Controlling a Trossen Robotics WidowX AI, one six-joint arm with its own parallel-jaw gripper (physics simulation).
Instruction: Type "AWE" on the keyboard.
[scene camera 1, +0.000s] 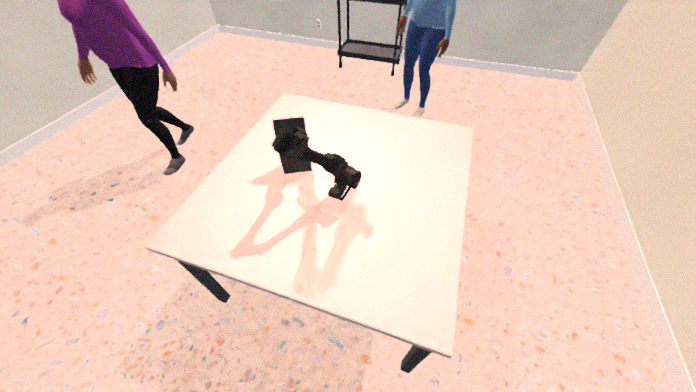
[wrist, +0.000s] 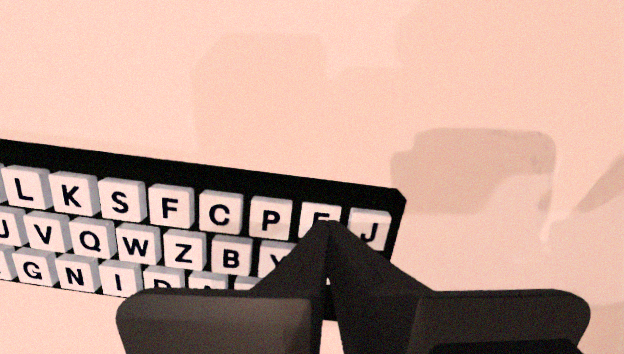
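The black keyboard with white letter keys lies on the table, tilted slightly in the wrist view. My gripper is shut and empty. Its tips overlap the lower part of the E key, hiding most of that letter; whether they touch or press it I cannot tell. The W key shows fully, to the left in the middle row. The A key peeks out in the bottom row, mostly hidden by the left finger. In the scene view the keyboard is mostly hidden at the arm's end, too small to read.
The black arm reaches from its dark base plate across the white table. The J key is right of the tips, the P key left. Two people and a black cart stand off the table.
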